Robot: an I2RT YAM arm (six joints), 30 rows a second.
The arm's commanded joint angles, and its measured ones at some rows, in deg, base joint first. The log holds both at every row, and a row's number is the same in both.
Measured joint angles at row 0:
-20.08 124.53 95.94 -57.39 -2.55 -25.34
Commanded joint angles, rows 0 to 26:
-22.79 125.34 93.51 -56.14 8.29 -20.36
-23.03 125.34 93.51 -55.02 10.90 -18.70
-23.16 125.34 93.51 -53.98 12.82 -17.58
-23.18 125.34 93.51 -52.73 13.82 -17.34
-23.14 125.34 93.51 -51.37 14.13 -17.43
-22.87 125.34 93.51 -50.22 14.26 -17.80
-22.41 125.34 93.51 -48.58 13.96 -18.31
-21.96 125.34 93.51 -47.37 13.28 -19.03
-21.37 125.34 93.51 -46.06 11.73 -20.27
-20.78 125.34 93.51 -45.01 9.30 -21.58
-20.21 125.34 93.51 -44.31 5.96 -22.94
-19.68 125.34 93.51 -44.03 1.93 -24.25
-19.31 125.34 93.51 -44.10 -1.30 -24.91
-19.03 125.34 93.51 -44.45 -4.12 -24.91
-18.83 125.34 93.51 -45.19 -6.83 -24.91
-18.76 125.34 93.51 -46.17 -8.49 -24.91
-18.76 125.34 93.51 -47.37 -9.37 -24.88
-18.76 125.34 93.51 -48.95 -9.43 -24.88
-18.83 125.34 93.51 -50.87 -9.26 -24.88
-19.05 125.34 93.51 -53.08 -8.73 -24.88
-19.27 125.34 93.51 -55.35 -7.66 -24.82
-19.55 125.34 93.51 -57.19 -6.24 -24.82
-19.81 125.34 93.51 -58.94 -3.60 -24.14
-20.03 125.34 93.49 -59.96 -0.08 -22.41
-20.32 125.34 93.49 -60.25 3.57 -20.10
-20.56 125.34 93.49 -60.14 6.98 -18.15
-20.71 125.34 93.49 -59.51 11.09 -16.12
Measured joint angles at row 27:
-19.86 124.51 94.65 -58.70 -0.73 -22.33
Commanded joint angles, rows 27 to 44:
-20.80 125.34 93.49 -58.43 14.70 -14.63
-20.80 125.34 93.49 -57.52 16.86 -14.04
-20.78 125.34 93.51 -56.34 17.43 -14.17
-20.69 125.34 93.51 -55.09 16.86 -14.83
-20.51 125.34 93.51 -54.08 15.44 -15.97
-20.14 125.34 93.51 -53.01 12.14 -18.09
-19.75 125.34 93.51 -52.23 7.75 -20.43
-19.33 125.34 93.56 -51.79 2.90 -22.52
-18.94 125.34 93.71 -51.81 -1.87 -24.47
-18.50 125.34 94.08 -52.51 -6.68 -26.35
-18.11 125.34 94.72 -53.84 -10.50 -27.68
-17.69 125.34 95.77 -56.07 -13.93 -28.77
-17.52 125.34 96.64 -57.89 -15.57 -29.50
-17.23 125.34 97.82 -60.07 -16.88 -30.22
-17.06 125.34 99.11 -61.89 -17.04 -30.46
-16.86 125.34 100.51 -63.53 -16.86 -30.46
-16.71 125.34 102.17 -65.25 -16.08 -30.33
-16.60 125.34 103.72 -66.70 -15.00 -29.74
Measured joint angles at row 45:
-17.82 124.79 98.72 -64.86 -9.61 -27.38
